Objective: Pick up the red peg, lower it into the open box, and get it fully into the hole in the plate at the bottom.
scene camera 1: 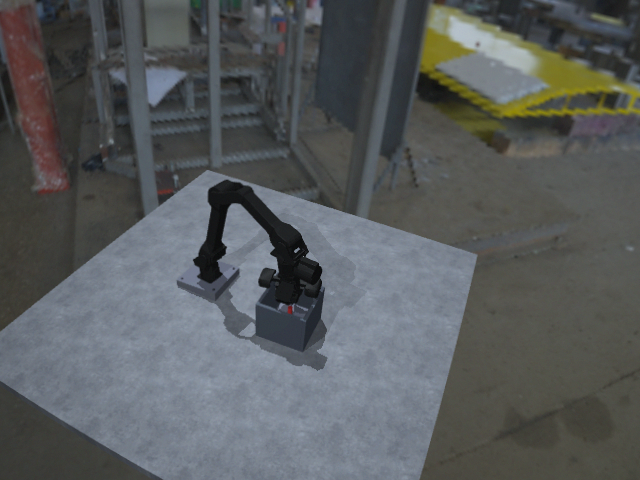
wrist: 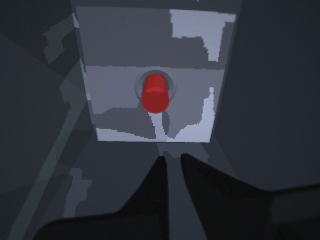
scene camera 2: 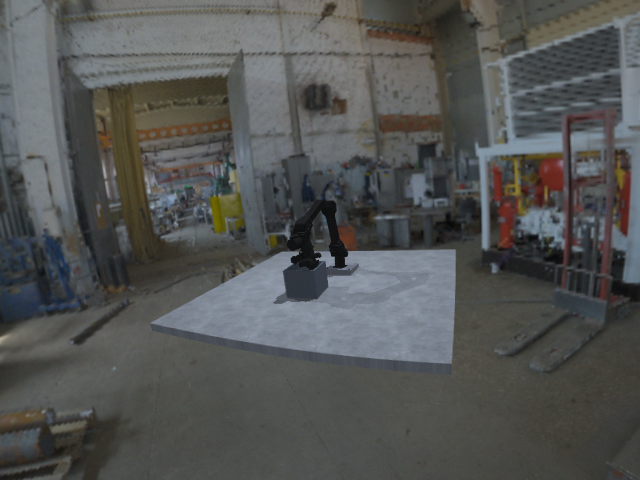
Note:
I see my gripper [scene camera 1: 292, 298], a red peg [wrist: 155, 99] and a grey box [scene camera 1: 288, 330].
My gripper is seen too in the wrist view [wrist: 172, 160]. Scene camera 2 does not show the red peg, which is hidden by the grey box.

